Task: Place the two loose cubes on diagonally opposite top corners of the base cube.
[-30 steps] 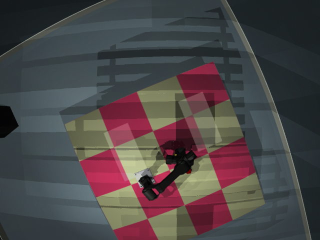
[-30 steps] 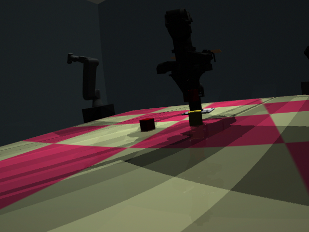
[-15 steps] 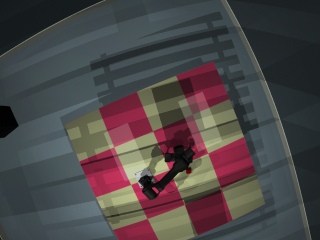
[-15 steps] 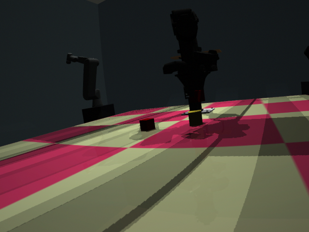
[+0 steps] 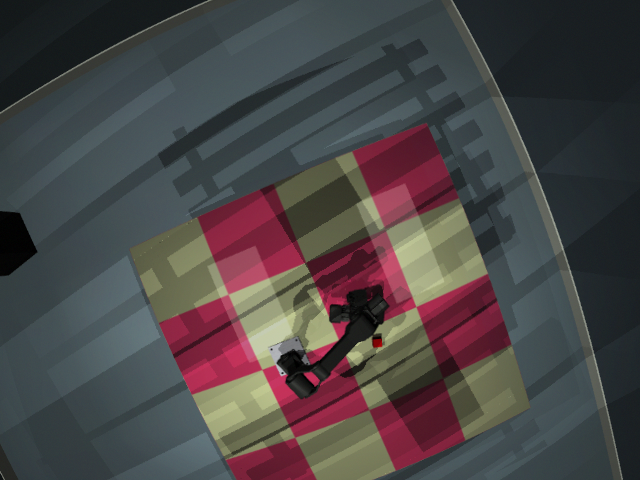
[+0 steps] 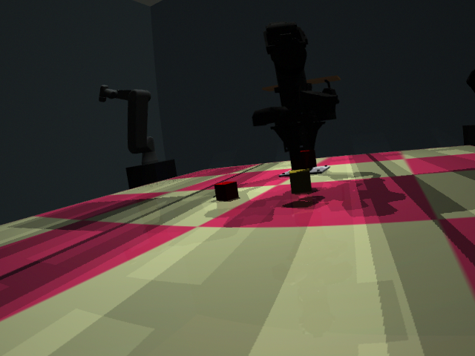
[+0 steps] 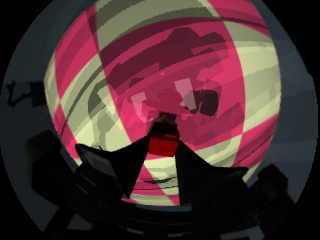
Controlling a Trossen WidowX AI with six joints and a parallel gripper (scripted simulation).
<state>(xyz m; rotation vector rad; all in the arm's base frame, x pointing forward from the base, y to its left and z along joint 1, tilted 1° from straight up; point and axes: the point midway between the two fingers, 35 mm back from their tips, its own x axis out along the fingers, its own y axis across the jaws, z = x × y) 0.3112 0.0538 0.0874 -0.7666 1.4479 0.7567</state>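
Now: the yellow base cube 4 cm below my gripper tip, 1 cm to the right of it and 1 cm behind it.
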